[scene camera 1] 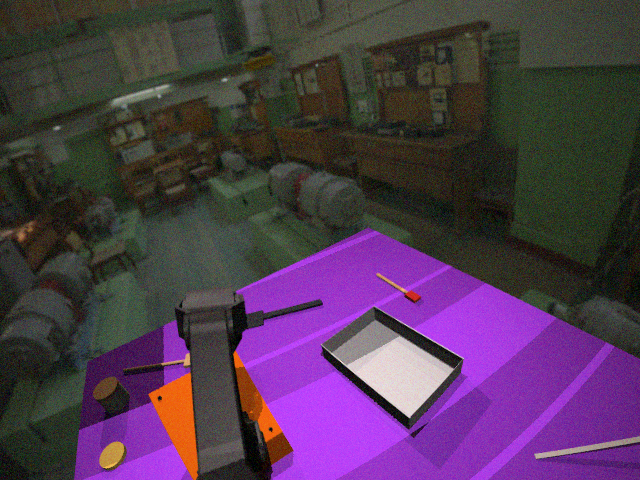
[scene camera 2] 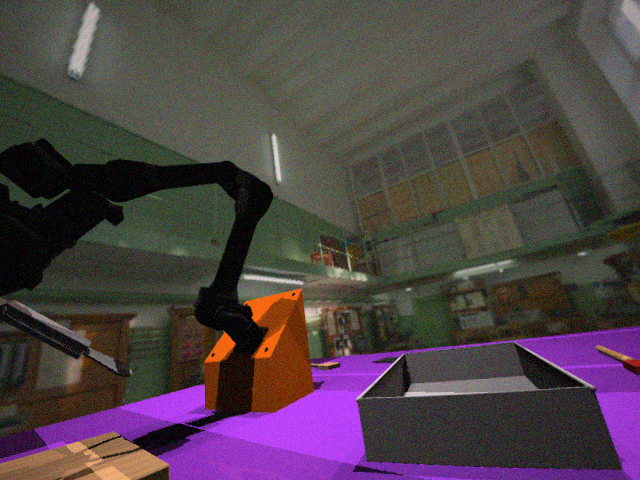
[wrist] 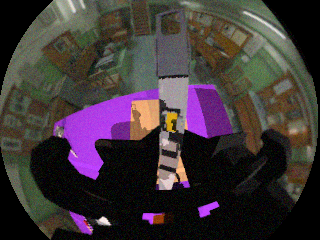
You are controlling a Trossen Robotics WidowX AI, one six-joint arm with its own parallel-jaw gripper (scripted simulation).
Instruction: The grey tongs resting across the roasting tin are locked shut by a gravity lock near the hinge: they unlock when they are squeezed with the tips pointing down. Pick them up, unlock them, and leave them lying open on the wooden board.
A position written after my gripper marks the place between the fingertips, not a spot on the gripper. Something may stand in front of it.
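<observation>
There is a wooden board point(wrist: 145, 115) that I can see. I also see a roasting tin point(scene camera 2: 496, 404), and scene camera 1 shows me the tin as well point(scene camera 1: 403, 371). Then there is my own gripper point(wrist: 167, 128).
</observation>
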